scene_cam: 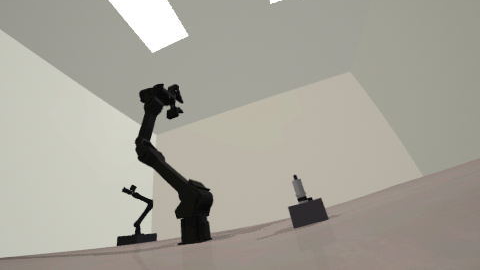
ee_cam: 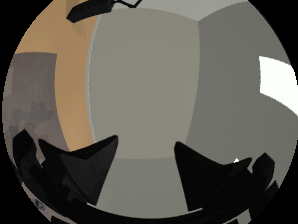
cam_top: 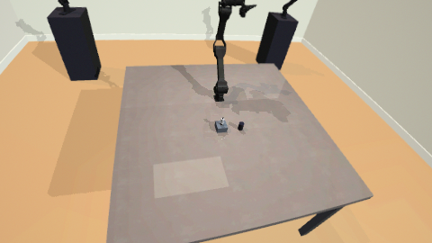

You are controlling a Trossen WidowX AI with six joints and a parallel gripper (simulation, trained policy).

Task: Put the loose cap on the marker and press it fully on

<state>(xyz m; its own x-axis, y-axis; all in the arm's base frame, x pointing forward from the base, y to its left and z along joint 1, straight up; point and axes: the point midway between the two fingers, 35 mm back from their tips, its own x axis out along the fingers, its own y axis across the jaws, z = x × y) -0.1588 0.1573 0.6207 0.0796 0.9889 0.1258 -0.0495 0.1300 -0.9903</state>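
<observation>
The cap lies 450 mm ahead of my gripper tip, 130 mm to the right of it and 600 mm below it. The rest, counted from my gripper tip: holder block 430 mm ahead, 250 mm to the right, 610 mm below.
</observation>
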